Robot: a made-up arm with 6 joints. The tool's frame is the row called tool.
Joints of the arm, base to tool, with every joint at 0 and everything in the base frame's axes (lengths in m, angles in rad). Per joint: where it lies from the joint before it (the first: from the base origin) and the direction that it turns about. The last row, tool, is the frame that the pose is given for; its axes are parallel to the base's.
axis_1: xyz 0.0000 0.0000 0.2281 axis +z
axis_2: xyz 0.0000 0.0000 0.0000 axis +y
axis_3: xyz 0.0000 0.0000 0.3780 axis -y
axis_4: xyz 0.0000 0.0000 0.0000 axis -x
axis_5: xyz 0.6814 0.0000 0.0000 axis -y
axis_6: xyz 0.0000 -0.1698 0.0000 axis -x
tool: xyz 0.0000 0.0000 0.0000
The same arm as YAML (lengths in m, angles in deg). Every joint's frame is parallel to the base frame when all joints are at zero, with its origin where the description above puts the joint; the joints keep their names.
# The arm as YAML. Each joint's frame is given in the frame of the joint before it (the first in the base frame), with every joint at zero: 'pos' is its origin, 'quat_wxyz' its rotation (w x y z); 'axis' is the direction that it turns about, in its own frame. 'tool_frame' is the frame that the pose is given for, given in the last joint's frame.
length_unit: m
angle_unit: deg
joints:
  - joint: axis_1
    pos: [0.0, 0.0, 0.2281]
    quat_wxyz: [1.0, 0.0, 0.0, 0.0]
    axis: [0.0, 0.0, 1.0]
  - joint: axis_2
    pos: [0.0, 0.0, 0.0]
    quat_wxyz: [1.0, 0.0, 0.0, 0.0]
    axis: [0.0, 1.0, 0.0]
  - joint: axis_3
    pos: [0.0, 0.0, 0.378]
    quat_wxyz: [1.0, 0.0, 0.0, 0.0]
    axis: [0.0, -1.0, 0.0]
  - joint: axis_4
    pos: [0.0, 0.0, 0.0]
    quat_wxyz: [1.0, 0.0, 0.0, 0.0]
    axis: [-1.0, 0.0, 0.0]
  - joint: axis_5
    pos: [0.6814, 0.0, 0.0]
    quat_wxyz: [1.0, 0.0, 0.0, 0.0]
    axis: [0.0, -1.0, 0.0]
  - joint: axis_6
    pos: [0.0, -0.1698, 0.0]
    quat_wxyz: [1.0, 0.0, 0.0, 0.0]
    axis: [-1.0, 0.0, 0.0]
tool_frame:
  pos: [0.0, 0.0, 0.0]
  quat_wxyz: [1.0, 0.0, 0.0, 0.0]

